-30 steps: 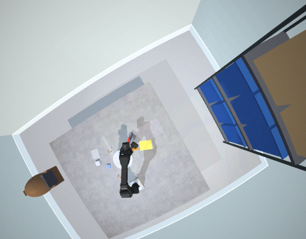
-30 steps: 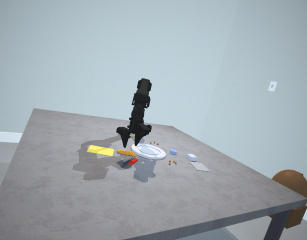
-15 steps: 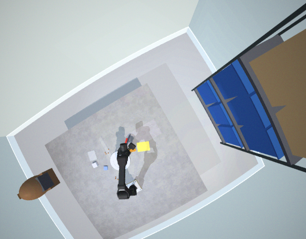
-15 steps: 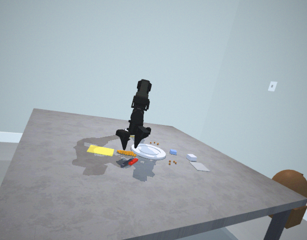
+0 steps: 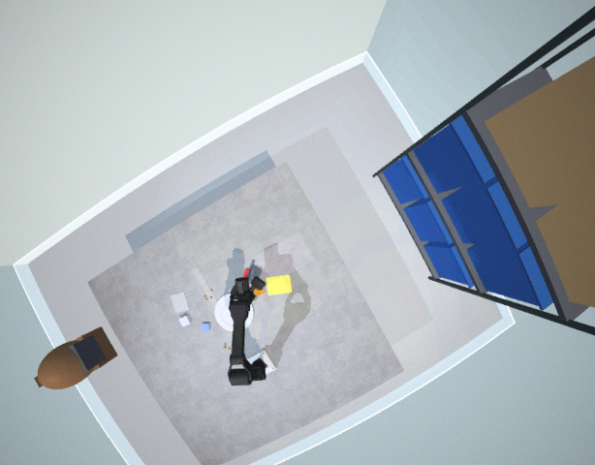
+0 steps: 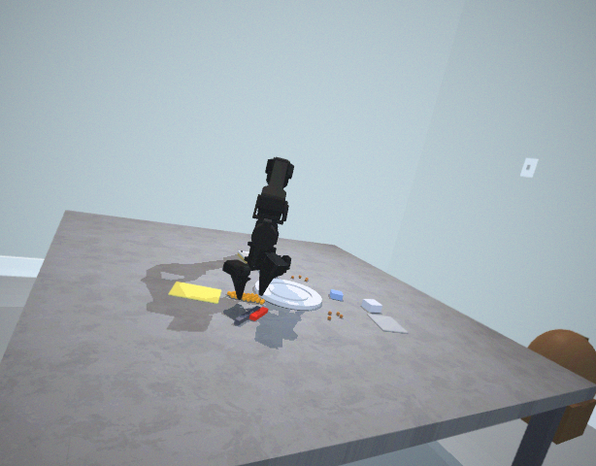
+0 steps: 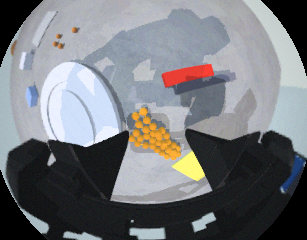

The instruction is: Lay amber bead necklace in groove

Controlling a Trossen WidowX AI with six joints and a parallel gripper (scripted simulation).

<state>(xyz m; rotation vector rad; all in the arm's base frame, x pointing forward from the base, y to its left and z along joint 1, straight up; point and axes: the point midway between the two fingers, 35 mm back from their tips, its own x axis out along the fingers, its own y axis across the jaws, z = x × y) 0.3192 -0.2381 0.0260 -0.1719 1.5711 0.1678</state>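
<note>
The round white bead board is 20 mm behind my gripper tip and 150 mm to the left of it. Also, from my gripper tip: yellow sheet 70 mm behind, 120 mm to the right, 10 mm below; then blue block 10 mm ahead, 320 mm to the left; then grey tool 80 mm ahead, 40 mm to the right.
</note>
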